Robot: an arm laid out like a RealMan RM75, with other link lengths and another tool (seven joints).
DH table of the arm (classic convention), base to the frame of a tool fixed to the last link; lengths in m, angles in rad. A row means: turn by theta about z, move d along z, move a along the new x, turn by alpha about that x. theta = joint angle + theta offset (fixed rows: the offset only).
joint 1: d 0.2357; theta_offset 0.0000; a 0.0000; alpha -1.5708
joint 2: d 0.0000; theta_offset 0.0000; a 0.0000; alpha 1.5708
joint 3: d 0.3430; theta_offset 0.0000; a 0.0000; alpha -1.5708
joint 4: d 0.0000; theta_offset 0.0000; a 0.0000; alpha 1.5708
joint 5: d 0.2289; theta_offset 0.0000; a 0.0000; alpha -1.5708
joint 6: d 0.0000; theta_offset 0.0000; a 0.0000; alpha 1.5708
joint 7: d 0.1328; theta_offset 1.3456; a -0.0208; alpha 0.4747
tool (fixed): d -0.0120; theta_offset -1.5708; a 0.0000; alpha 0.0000
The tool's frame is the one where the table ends.
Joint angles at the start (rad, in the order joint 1, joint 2, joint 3, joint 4, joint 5, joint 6, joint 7):
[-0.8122 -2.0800 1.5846 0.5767 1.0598 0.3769 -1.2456]
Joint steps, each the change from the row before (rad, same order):
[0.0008 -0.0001 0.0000 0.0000 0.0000 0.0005 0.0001]
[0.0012 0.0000 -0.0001 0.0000 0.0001 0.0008 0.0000]
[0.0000 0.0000 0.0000 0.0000 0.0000 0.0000 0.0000]
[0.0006 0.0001 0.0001 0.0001 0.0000 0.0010 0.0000]
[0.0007 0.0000 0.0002 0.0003 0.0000 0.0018 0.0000]
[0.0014 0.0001 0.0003 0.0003 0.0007 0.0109 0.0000]
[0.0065 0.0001 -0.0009 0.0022 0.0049 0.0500 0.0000]
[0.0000 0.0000 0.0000 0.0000 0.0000 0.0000 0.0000]
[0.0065 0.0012 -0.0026 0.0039 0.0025 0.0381 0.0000]
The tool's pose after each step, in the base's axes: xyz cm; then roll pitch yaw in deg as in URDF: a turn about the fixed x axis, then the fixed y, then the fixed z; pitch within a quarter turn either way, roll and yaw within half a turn. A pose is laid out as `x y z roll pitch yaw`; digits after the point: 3 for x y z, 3 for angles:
-22.674 52.719 -9.526 -118.867 -55.077 -6.312
-22.731 52.689 -9.530 -118.911 -55.095 -6.236
-22.731 52.689 -9.530 -118.911 -55.095 -6.236
-22.752 52.673 -9.532 -118.970 -55.115 -6.199
-22.761 52.649 -9.545 -119.083 -55.160 -6.154
-22.726 52.565 -9.615 -119.776 -55.394 -5.950
-22.548 52.182 -9.903 -122.901 -56.473 -5.048
-22.548 52.182 -9.903 -122.901 -56.473 -5.048
-22.453 51.902 -9.996 -125.047 -57.397 -4.474

